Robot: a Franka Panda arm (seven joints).
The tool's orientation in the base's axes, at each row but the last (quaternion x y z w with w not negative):
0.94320 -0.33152 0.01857 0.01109
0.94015 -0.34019 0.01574 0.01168
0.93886 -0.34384 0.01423 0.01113
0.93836 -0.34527 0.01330 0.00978
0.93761 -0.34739 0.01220 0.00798
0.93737 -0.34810 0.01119 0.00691
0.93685 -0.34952 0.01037 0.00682
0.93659 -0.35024 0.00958 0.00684
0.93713 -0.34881 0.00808 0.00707
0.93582 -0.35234 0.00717 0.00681
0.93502 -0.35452 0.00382 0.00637
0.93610 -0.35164 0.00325 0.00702
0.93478 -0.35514 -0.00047 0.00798
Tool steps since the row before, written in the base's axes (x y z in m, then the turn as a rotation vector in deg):
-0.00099 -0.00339 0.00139 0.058 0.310 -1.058
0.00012 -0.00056 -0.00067 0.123 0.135 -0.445
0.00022 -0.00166 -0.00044 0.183 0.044 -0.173
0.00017 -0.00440 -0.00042 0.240 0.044 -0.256
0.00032 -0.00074 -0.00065 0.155 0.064 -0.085
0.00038 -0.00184 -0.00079 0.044 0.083 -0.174
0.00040 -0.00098 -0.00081 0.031 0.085 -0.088
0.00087 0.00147 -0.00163 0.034 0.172 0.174
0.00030 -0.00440 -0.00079 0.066 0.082 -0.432
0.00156 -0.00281 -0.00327 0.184 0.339 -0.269
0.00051 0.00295 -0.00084 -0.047 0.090 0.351
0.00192 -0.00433 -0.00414 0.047 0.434 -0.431
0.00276 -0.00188 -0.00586 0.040 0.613 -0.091
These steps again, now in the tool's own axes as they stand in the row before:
0.00141 0.00328 -0.00130 -0.193 -0.287 1.048
0.00043 0.00035 0.00069 -0.009 -0.187 0.443
0.00122 0.00112 0.00049 0.105 -0.154 0.175
0.00297 0.00324 0.00054 0.146 -0.191 0.259
0.00071 0.00035 0.00067 0.073 -0.150 0.086
0.00147 0.00114 0.00083 -0.025 -0.092 0.173
0.00092 0.00047 0.00084 -0.034 -0.085 0.087
-0.00034 -0.00169 0.00161 -0.083 -0.151 -0.177
0.00309 0.00313 0.00088 -0.012 -0.108 0.431
0.00297 0.00106 0.00333 -0.090 -0.378 0.264
-0.00158 -0.00255 0.00080 -0.091 -0.033 -0.352
0.00425 0.00195 0.00421 -0.255 -0.362 0.424
0.00328 -0.00052 0.00587 -0.378 -0.486 0.082

